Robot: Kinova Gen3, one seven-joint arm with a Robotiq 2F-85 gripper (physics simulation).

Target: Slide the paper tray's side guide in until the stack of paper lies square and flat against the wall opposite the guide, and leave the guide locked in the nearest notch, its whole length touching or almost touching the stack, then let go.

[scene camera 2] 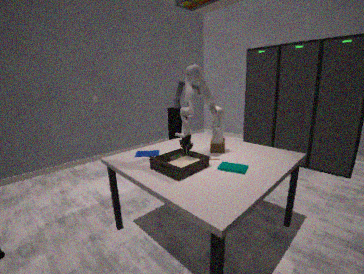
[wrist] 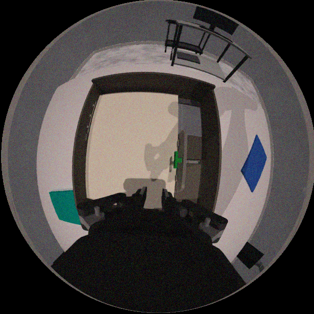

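Pixels of known places: gripper, between the fingertips: (scene camera 2: 185, 153); arm's base, origin of its link: (scene camera 2: 217, 141).
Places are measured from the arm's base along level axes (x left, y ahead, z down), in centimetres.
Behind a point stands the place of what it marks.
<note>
The dark paper tray (scene camera 2: 167, 168) {x -2.6, y 67.9, z 3.0 cm} (wrist: 212, 125) stands on the table. The cream paper stack (scene camera 2: 184, 162) {x -2.5, y 48.7, z 5.1 cm} (wrist: 130, 130) lies in it, its far side along the left wall in the wrist view; no clear gap shows there. The side guide (wrist: 182, 175) stands upright along part of the stack's right edge, close to it; I cannot tell whether it touches or is locked. Its green tab (wrist: 177, 160) lies at the stack's edge. My gripper (scene camera 2: 186, 151) {x -6.7, y 41.0, z 1.2 cm} (wrist: 154, 192) is above the tray, over the stack's near part, left of the guide's line in the wrist view. Its fingers stand apart, with nothing between them.
A blue flat item (scene camera 2: 147, 153) {x -49.6, y 42.4, z 8.7 cm} (wrist: 255, 162) and a teal one (scene camera 2: 233, 167) {x 29.5, y 32.3, z 7.7 cm} (wrist: 65, 206) lie on opposite sides of the tray on the table (scene camera 2: 210, 200) {x 35.0, y 76.6, z 9.5 cm}. A thin orange stick (scene camera 2: 215, 159) {x 9.0, y 21.1, z 9.3 cm} lies by the tray. The arm's brown base block (scene camera 2: 217, 146) {x 2.6, y 4.9, z 3.3 cm} stands behind it.
</note>
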